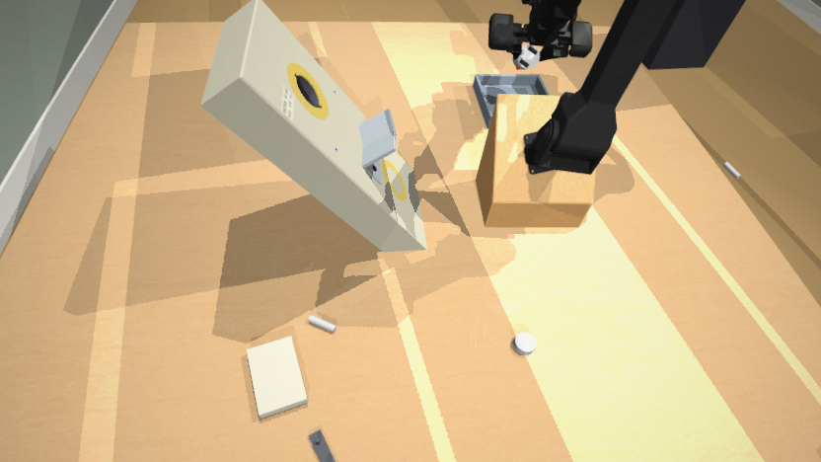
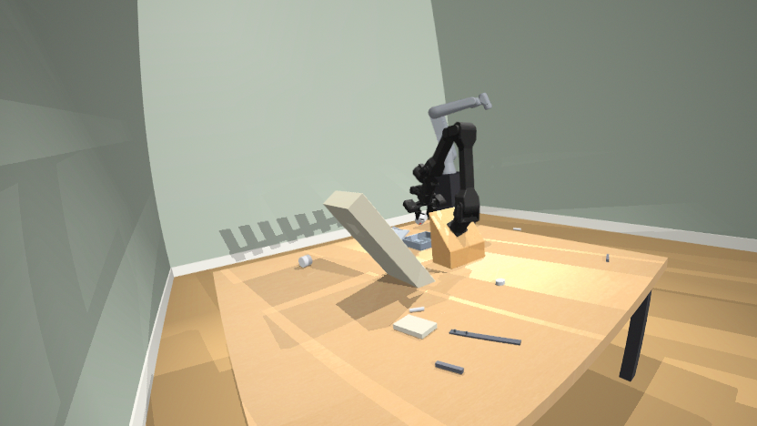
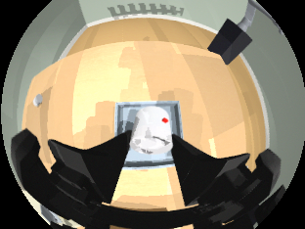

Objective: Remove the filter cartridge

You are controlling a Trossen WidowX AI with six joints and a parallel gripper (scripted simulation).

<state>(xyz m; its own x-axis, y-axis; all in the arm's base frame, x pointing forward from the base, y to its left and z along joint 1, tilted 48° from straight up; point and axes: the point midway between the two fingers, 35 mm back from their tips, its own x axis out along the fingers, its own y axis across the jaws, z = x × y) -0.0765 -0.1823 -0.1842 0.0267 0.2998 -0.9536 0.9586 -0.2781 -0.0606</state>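
The blue-grey tray is 11 cm below my gripper tip. Round my gripper tip: grey bracket (35 cm ahead, 25 cm to the left, 2 cm above); cream service panel (40 cm ahead, 25 cm to the left, 4 cm above); round grey filter cartridge (right at my gripper tip).
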